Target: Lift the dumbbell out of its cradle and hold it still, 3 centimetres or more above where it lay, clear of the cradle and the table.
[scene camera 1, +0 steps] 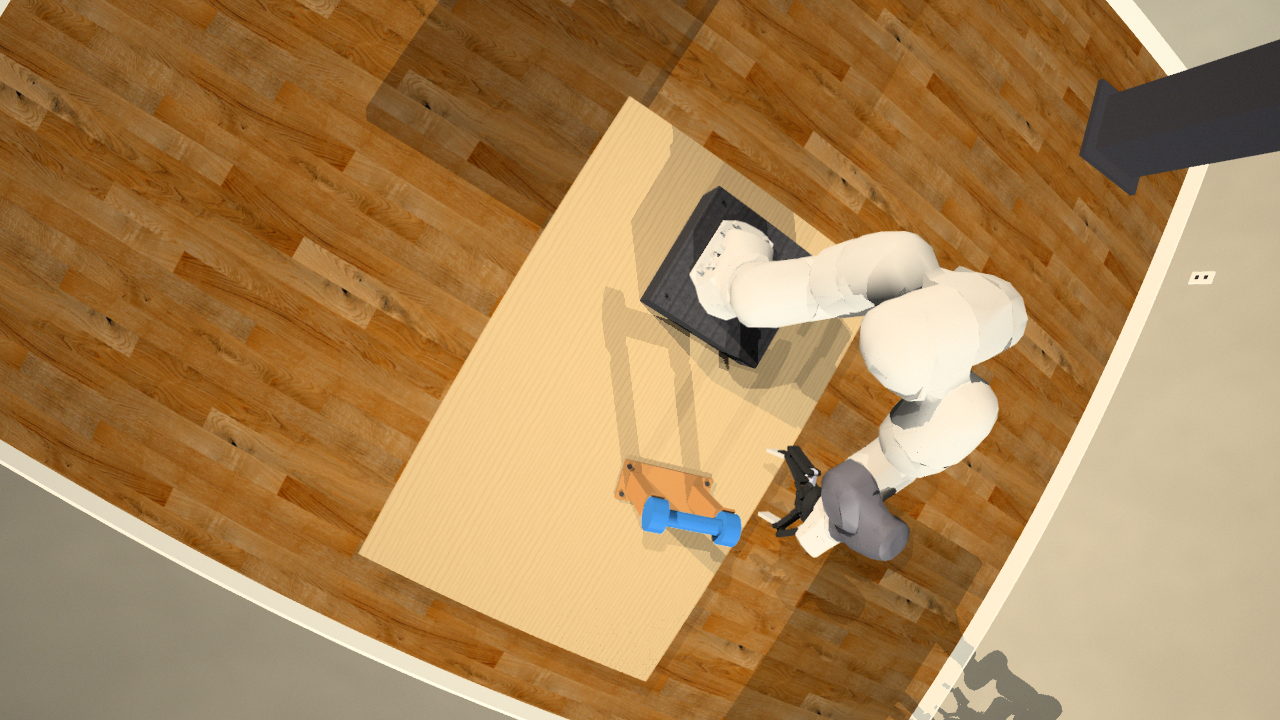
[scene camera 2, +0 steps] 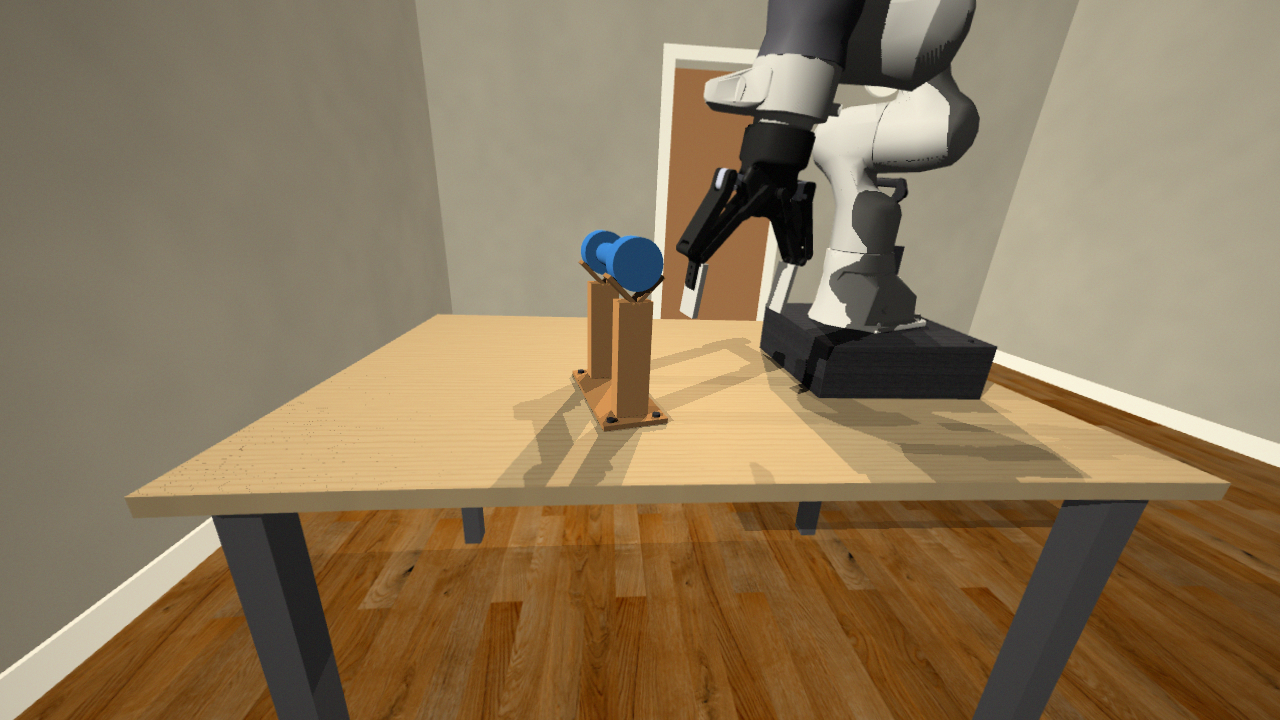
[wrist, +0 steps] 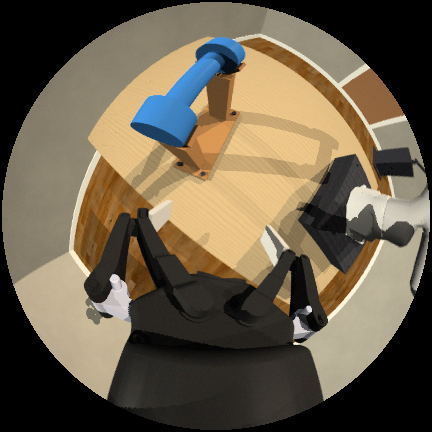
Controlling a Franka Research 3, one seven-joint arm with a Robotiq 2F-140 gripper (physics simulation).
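Observation:
A blue dumbbell (scene camera 1: 691, 522) (scene camera 2: 623, 257) (wrist: 195, 80) lies level across the tops of the two posts of an orange-brown cradle (scene camera 1: 666, 483) (scene camera 2: 633, 358) (wrist: 215, 142), which stands on the table (scene camera 1: 528, 429) (scene camera 2: 402, 429) (wrist: 280, 115). My gripper (scene camera 1: 769, 484) (scene camera 2: 735, 297) (wrist: 217, 221) is wide open and empty. It is apart from the dumbbell, off to its right in both scene views. In the wrist view the dumbbell and cradle show beyond the left fingertip. In scene camera 1 the fingertips are just past the table's long edge.
The arm's dark base block (scene camera 1: 666, 295) (scene camera 2: 904, 371) (wrist: 325, 215) stands on the same table, on the right in the scene camera 2 view. A door (scene camera 2: 716, 179) (wrist: 377, 95) is in the wall behind. A dark beam (scene camera 1: 1181, 116) juts in at the upper right of scene camera 1.

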